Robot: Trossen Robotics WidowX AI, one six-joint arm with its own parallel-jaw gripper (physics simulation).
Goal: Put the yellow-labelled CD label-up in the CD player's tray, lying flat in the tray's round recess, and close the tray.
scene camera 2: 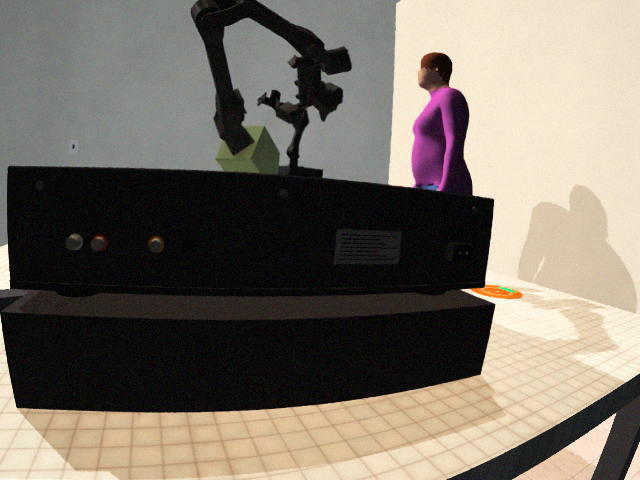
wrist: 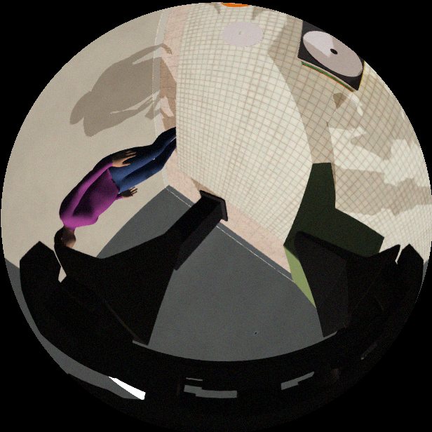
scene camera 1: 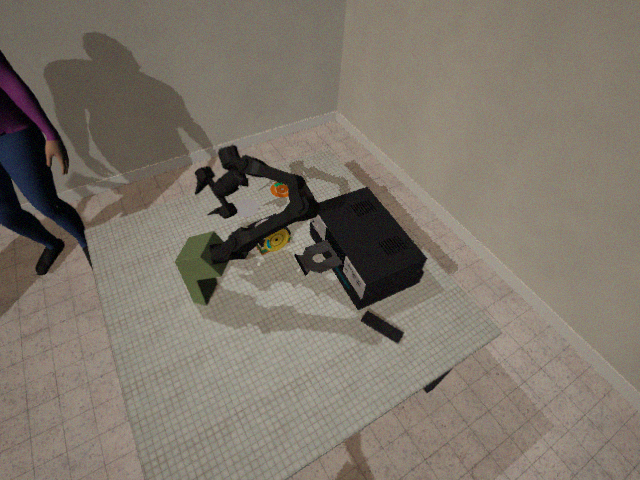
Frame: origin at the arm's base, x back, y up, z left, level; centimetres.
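Seen in the pictures: gripper, fingertip midpoint: point(scene camera 2: 311, 127) point(scene camera 1: 202, 204); arm's base at its link origin: point(scene camera 2: 239, 141) point(scene camera 1: 217, 253).
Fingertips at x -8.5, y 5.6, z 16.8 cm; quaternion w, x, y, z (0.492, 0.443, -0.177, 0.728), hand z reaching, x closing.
Pixels of each thing's middle, then the offset from my fingertips to it.
- yellow-labelled CD at the middle of its body: point(scene camera 1: 276, 239) dx -21.7, dy -28.7, dz -13.4 cm
- orange disc at the middle of its body: point(scene camera 2: 496, 291) point(scene camera 1: 282, 189) dx -50.9, dy -34.6, dz +11.2 cm
- pale disc at the middle of its body: point(scene camera 1: 246, 208) dx -29.7, dy -34.6, dz +14.7 cm
- black bar at the middle of its body: point(scene camera 2: 22, 298) point(scene camera 1: 382, 326) dx -20.1, dy -33.6, dz -69.6 cm
A yellow-labelled CD point(scene camera 1: 278, 238) shows beside the arm. In the wrist view, a dark case point(wrist: 304, 52) with a pale disc point(wrist: 320, 44) has a thin yellow edge; I cannot tell exactly how case and CD are arranged. The black CD player point(scene camera 1: 369, 227) point(scene camera 2: 248, 237) has its tray point(scene camera 1: 309, 264) out, and the round recess shows no disc. My gripper point(scene camera 1: 202, 202) point(wrist: 240, 237) is wide open and empty, up and away from the player, pointing away from it. The CD does not show in scene camera 2.
An orange disc point(scene camera 1: 279, 190) point(scene camera 2: 497, 292) and a pale disc point(scene camera 1: 247, 207) point(wrist: 242, 34) lie on the table. A green block point(scene camera 1: 195, 255) point(scene camera 2: 263, 149) point(wrist: 335, 215) stands by the arm's lower end. A black bar point(scene camera 1: 382, 326) lies near the player. A person point(scene camera 1: 25, 149) stands beyond the table.
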